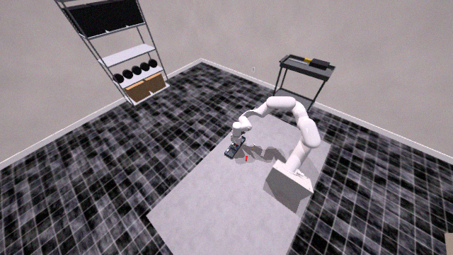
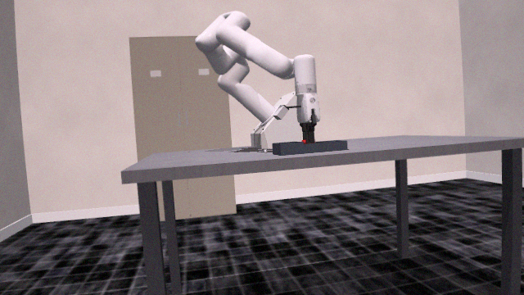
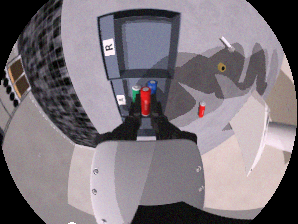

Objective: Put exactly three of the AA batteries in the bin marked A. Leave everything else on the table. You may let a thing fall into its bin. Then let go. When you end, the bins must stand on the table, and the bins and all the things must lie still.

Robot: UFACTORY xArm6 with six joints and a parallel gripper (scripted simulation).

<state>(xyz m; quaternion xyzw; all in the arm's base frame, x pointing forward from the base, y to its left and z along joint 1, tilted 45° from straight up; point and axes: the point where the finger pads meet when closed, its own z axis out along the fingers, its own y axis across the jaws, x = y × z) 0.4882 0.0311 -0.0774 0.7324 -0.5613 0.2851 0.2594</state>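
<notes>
The red battery is 20 mm below my hand. From my hand the other things lie so: green AA battery (40 mm below, 10 mm to the left, 10 mm ahead); then dark two-compartment bin (30 mm below, 10 mm ahead); then blue AA battery (40 mm below, 10 mm behind).
</notes>
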